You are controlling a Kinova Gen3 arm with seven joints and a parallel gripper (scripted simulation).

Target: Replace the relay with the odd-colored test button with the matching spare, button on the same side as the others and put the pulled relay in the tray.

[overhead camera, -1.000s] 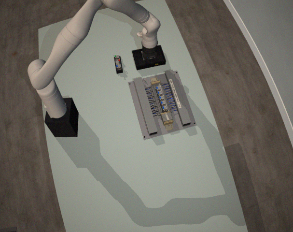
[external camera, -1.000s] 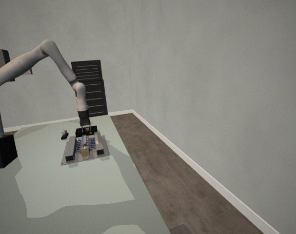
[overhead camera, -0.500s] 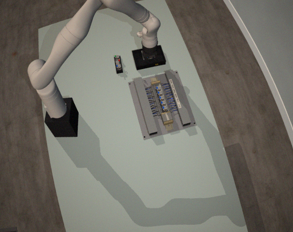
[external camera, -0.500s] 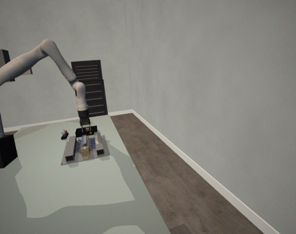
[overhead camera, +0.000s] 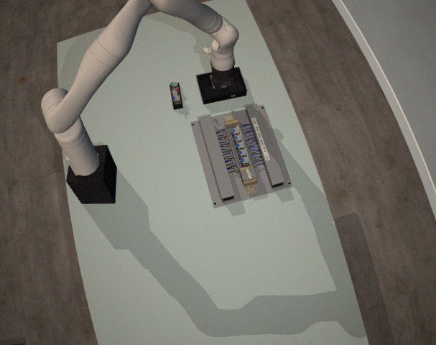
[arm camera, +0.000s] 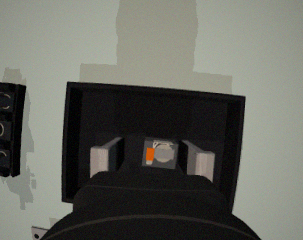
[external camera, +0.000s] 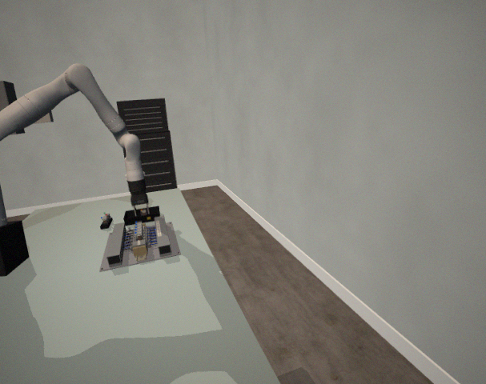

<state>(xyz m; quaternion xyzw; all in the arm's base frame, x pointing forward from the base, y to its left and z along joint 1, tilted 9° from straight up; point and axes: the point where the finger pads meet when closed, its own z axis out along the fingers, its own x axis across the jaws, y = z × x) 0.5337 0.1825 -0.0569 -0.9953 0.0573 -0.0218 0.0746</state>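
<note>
Right now the black tray is 2 cm below my hand. Also, from my hand: spare holder 17 cm behind, 3 cm to the left, 3 cm below.
</note>
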